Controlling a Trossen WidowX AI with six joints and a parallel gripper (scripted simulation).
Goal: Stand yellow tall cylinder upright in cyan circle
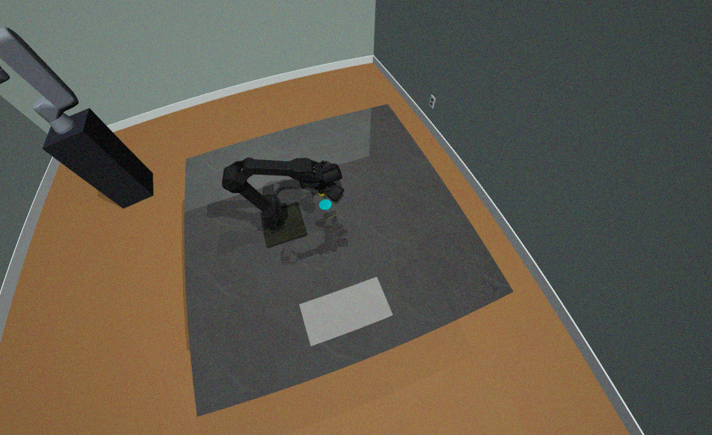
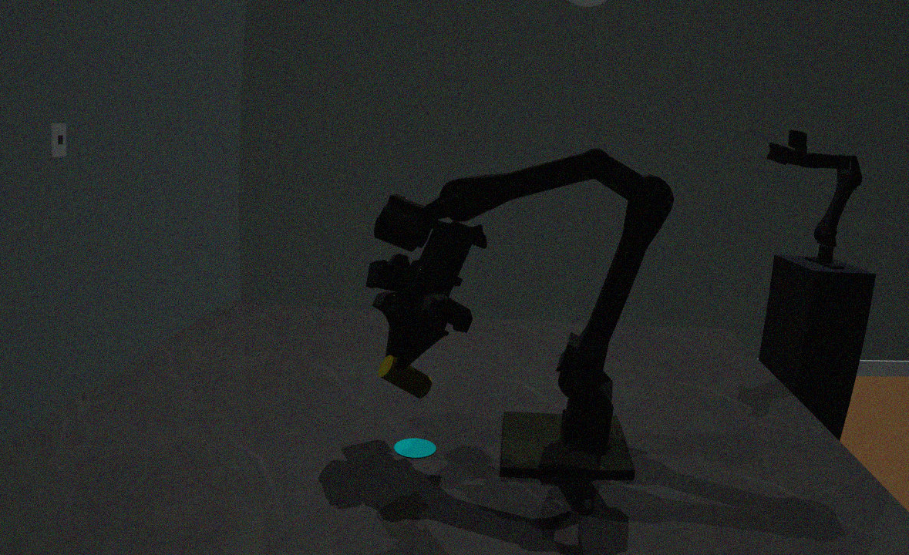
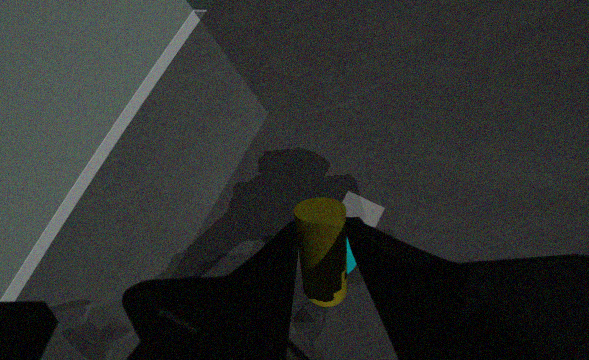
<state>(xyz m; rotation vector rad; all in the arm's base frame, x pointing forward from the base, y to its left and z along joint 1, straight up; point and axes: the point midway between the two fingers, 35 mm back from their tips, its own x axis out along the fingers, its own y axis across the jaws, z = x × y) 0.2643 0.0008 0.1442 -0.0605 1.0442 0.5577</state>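
The cyan circle lies 30 mm behind my gripper tip, 10 mm to the right of it and 130 mm below it. The rest, counted from my gripper tip: yellow cylinder: 20 mm behind, 10 mm below.
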